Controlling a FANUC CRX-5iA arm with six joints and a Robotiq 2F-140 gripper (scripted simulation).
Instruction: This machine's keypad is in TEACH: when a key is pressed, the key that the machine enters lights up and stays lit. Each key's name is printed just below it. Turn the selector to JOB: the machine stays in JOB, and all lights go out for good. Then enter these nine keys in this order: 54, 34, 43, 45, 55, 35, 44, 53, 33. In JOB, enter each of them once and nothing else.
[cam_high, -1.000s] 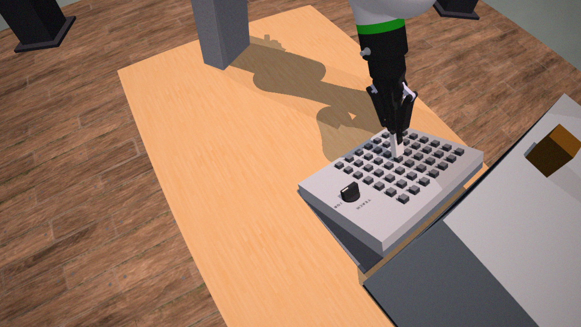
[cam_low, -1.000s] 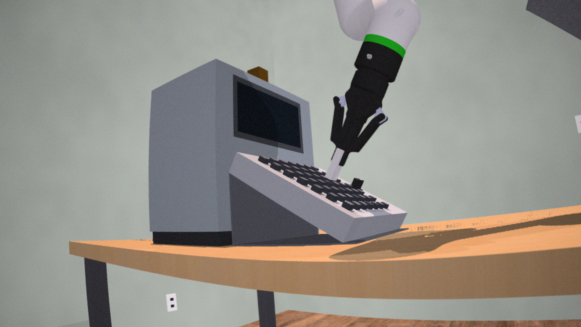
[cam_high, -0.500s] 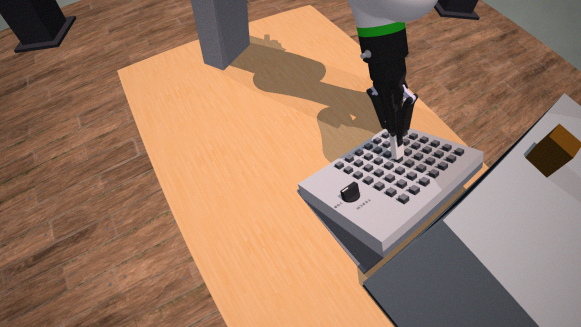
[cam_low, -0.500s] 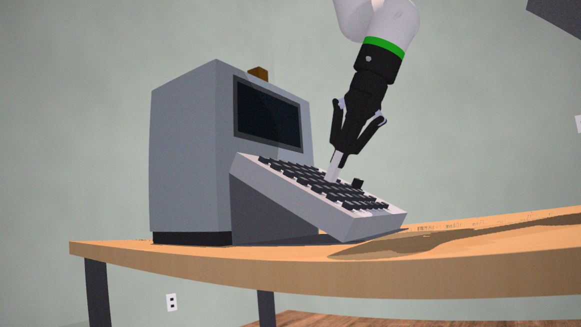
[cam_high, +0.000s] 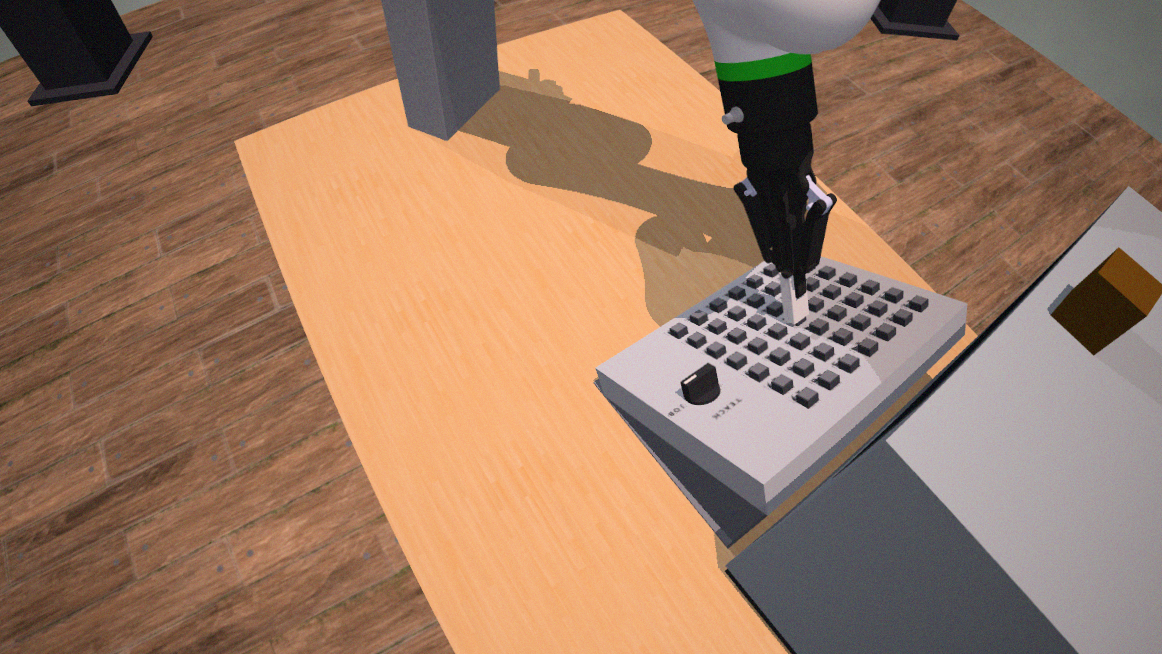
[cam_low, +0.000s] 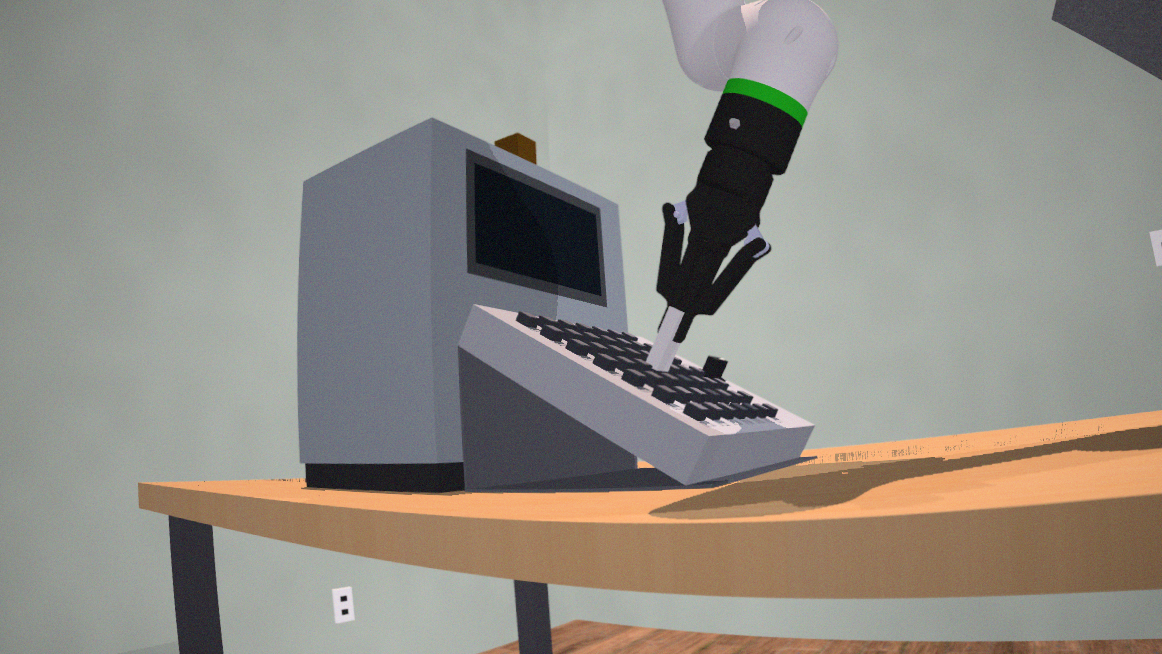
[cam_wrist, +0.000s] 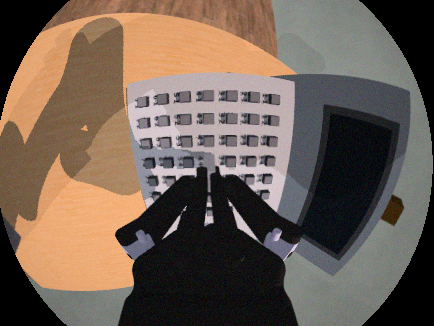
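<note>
The key lies 40 mm to the left of my hand and 30 mm below it. Also, from my hand: black selector knob (130 mm to the right, 100 mm ahead, 20 mm below); grey keypad panel (60 mm below, 60 mm ahead, 20 mm to the right).
</note>
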